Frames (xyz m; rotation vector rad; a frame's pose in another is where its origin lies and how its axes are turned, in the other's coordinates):
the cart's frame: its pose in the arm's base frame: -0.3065 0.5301 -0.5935 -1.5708 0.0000 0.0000
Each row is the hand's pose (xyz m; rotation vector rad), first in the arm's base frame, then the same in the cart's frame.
Working: the arm's base frame: its pose in the cart's frame: 0.3065 -0.5935 -0.5301 1.5708 0.0000 0.0000

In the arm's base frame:
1: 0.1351 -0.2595 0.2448 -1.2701 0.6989 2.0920
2: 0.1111 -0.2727 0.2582 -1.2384 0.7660 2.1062
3: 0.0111 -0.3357 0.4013 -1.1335 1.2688 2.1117
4: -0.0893 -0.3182 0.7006 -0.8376 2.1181 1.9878
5: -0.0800 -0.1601 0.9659 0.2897 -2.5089 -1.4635
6: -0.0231 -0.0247 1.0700 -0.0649 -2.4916 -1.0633
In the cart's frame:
1: 0.4416 -0.8383 -0.7896 -0.3073 -0.8775 1.7580
2: 0.4176 -0.8517 -0.8028 -0.2986 -0.8464 1.8140
3: 0.3176 -0.9948 -0.8658 -0.3428 -0.5335 2.1394
4: 0.2172 -1.2941 -0.8483 -0.4212 0.0834 2.6273
5: 0.2265 -1.5594 -0.6902 0.4633 -0.7863 -2.9877
6: 0.2834 -1.6635 -0.5548 0.3838 -1.0355 -2.5773

